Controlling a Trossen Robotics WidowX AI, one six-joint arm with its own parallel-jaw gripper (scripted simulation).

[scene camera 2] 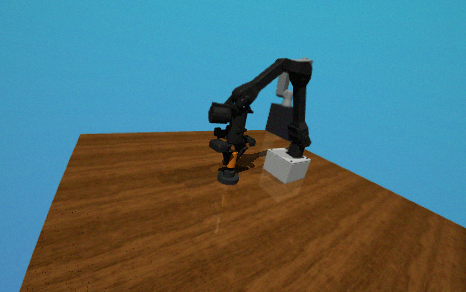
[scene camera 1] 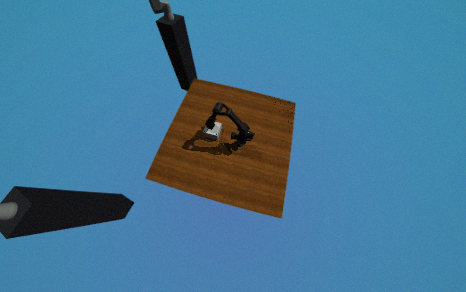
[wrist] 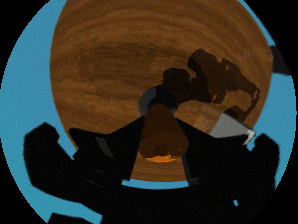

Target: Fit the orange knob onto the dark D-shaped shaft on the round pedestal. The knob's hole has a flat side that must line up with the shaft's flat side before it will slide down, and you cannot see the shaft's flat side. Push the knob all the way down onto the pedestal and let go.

Scene:
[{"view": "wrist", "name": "my gripper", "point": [159,119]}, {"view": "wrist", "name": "round dark pedestal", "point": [157,95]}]

